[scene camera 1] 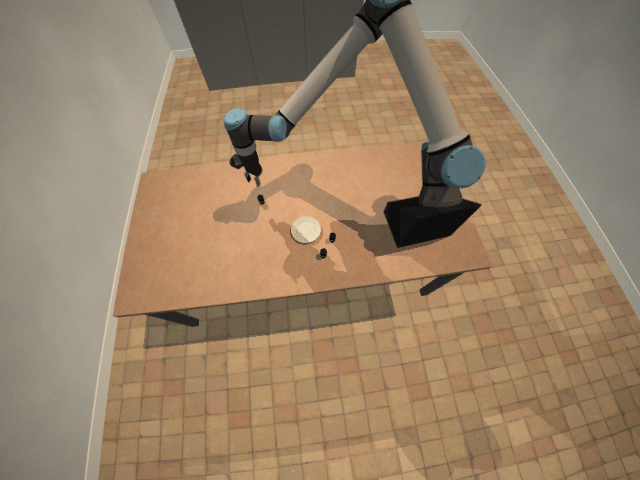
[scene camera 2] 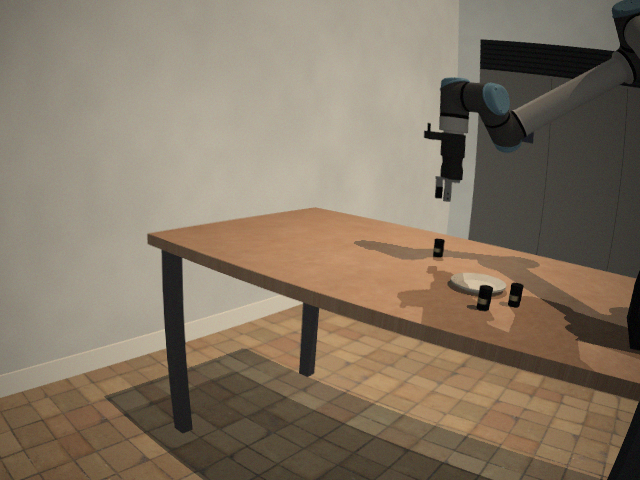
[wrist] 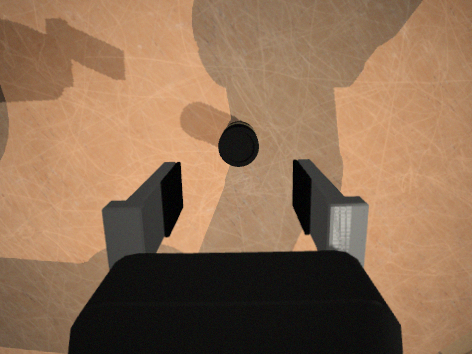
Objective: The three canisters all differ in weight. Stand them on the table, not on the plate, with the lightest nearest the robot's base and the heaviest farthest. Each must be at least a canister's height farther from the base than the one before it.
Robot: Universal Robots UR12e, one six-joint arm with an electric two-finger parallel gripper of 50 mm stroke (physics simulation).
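Frame: origin at the arm's base, x ahead, y left, z up, level; metres.
Seen in the pictures: gripper, fingertip midpoint: [scene camera 1: 254, 183] [scene camera 2: 442, 199] [wrist: 237, 184]; arm's base, link origin: [scene camera 1: 439, 201].
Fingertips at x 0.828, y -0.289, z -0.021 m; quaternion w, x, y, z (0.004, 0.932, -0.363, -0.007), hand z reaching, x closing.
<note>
Offsets run from my fingertips to a thing's top centre. Level surfaces: height alone.
One black canister {dx -0.004, dy -0.002, dz -0.120 m} [scene camera 1: 261, 199] [scene camera 2: 438, 248] [wrist: 238, 145] stands upright on the table {dz -0.171 m} [scene camera 1: 186, 242] [scene camera 2: 289, 242], farthest from the robot's base. A second black canister {dx -0.265, dy +0.367, dz -0.120 m} [scene camera 1: 323, 253] [scene camera 2: 484, 298] stands upright beside the plate. A third black canister {dx -0.326, dy +0.294, dz -0.120 m} [scene camera 1: 332, 237] [scene camera 2: 515, 295] stands upright near it, slightly closer to the base. My gripper [scene camera 1: 253, 180] [scene camera 2: 443, 191] [wrist: 237, 184] is open and empty, pointing down well above the far canister. In the wrist view that canister's top shows beyond the fingertips, between their lines. The canisters look alike; their weights cannot be seen.
A white plate {dx -0.206, dy +0.217, dz -0.155 m} [scene camera 1: 306, 229] [scene camera 2: 477, 283] lies between the far canister and the other two, close to those two. The robot's black base mount [scene camera 1: 429, 222] is at the table's right end. Arm shadows cross the table.
</note>
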